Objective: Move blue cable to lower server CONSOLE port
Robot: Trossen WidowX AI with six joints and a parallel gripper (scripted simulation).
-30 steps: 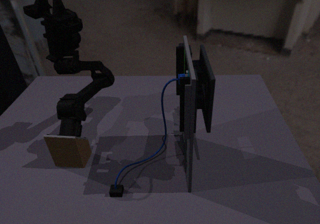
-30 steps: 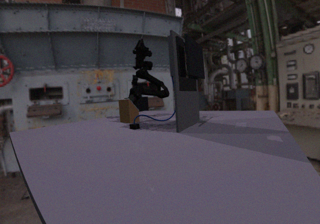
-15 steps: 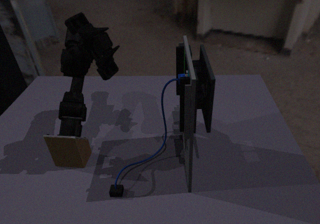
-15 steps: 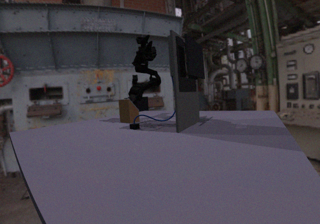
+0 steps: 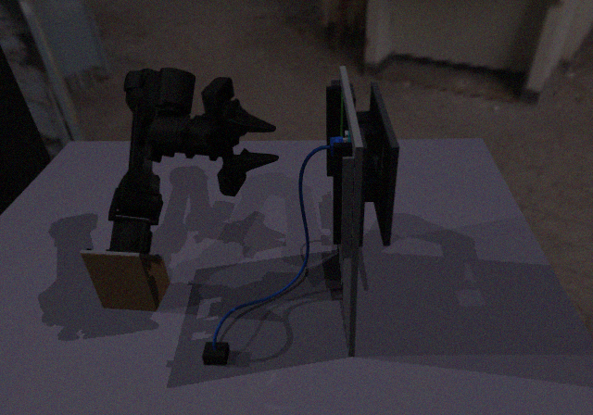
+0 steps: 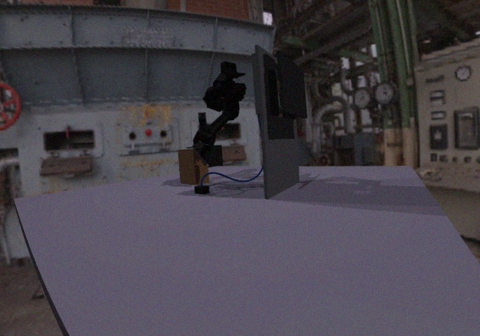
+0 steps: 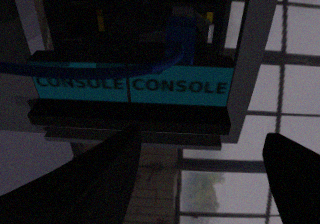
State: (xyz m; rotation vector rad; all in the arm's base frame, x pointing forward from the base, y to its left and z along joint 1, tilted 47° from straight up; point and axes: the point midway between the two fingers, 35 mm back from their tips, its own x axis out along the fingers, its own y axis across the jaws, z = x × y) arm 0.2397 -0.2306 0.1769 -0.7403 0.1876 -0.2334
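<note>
Now: gripper tip 120 mm short of the blue plug. Also, from my gripper tip: small black block 130 mm behind, 110 mm to the right, 360 mm below.
</note>
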